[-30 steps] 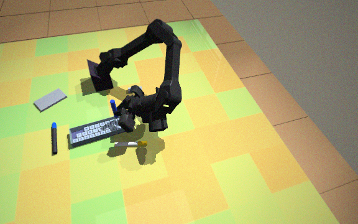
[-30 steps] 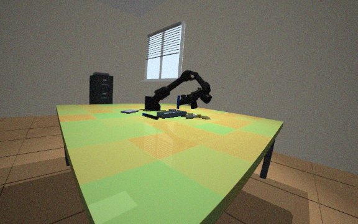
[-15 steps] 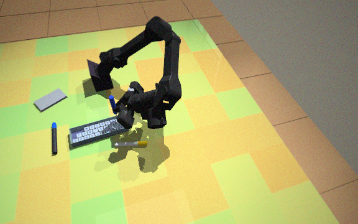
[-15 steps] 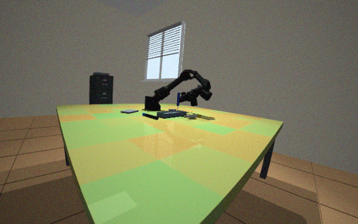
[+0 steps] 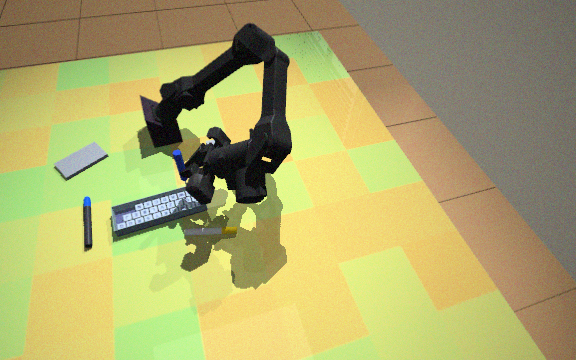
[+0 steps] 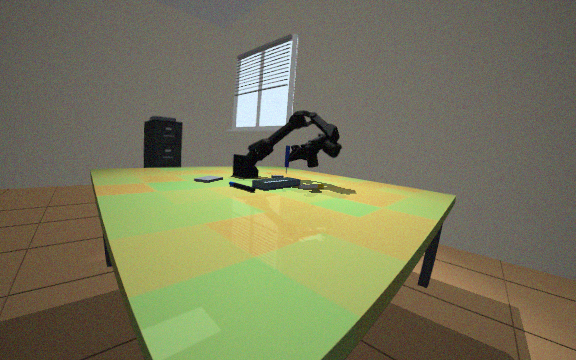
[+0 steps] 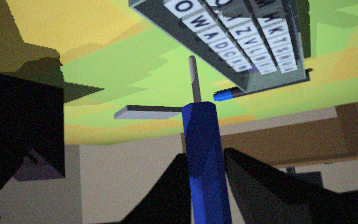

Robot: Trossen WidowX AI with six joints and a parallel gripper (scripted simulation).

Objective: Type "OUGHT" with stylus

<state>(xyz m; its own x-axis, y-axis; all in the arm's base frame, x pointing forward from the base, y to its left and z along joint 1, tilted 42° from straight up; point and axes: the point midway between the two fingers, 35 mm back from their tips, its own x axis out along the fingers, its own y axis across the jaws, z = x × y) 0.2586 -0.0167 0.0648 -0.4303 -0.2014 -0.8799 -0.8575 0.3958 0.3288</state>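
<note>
The yellow-capped marker is 13 cm ahead of my gripper tip, 4 cm to the left of it and 9 cm below it. From my gripper tip the other things lie so: small grey block 15 cm behind, 12 cm to the left, 10 cm below; grey stylus tip 5 cm below; stylus 1 cm below.
</note>
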